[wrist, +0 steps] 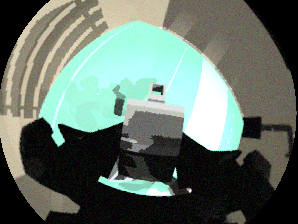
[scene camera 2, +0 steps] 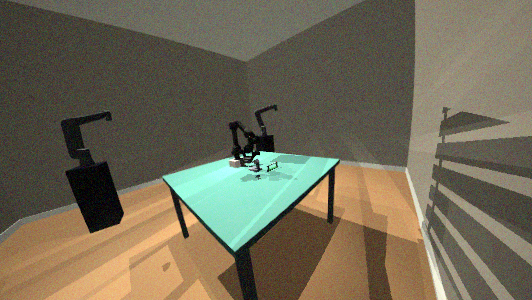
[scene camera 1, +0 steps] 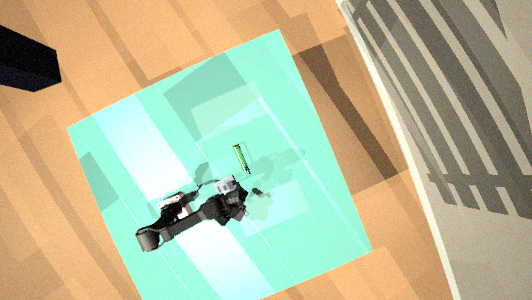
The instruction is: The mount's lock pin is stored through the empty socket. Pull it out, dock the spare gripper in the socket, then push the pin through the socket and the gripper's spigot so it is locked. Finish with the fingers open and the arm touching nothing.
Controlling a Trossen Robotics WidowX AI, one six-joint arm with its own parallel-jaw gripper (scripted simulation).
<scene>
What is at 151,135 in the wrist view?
A spare gripper.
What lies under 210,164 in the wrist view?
My gripper.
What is my gripper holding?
A spare gripper.
</scene>
